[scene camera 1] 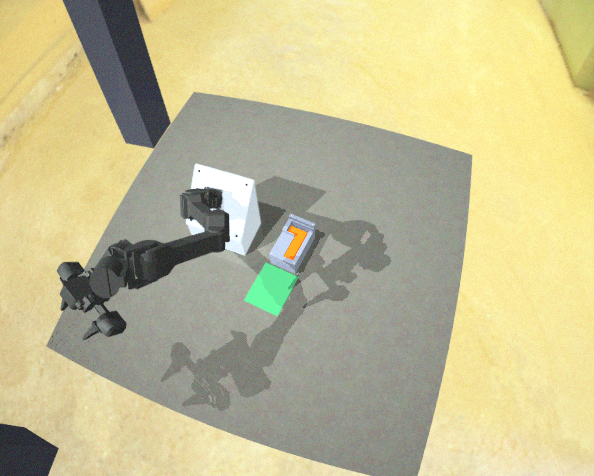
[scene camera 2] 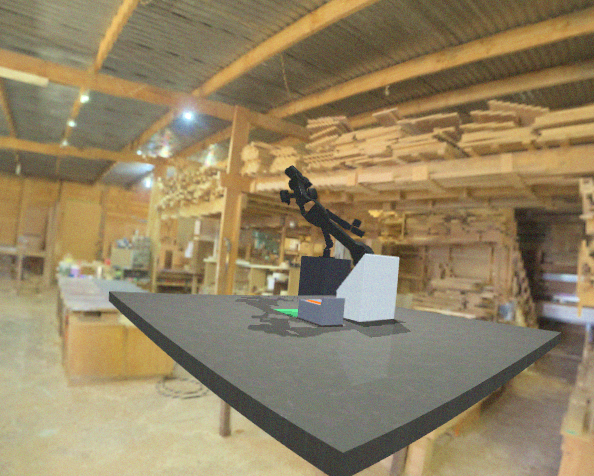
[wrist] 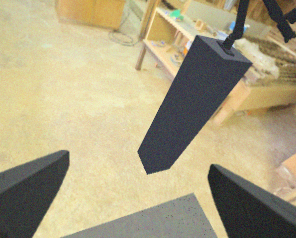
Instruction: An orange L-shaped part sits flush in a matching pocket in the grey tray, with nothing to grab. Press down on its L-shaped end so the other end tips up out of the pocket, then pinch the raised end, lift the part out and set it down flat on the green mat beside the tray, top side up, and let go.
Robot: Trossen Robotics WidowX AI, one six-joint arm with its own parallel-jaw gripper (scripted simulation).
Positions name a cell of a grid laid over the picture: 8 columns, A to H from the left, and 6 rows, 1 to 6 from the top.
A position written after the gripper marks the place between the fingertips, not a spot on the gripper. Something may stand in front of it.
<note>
The gripper (scene camera 1: A5) is open, with nothing in its grasp. Also in view: a green mat (scene camera 1: D4).
The gripper shows as well in the wrist view (wrist: D5).
</note>
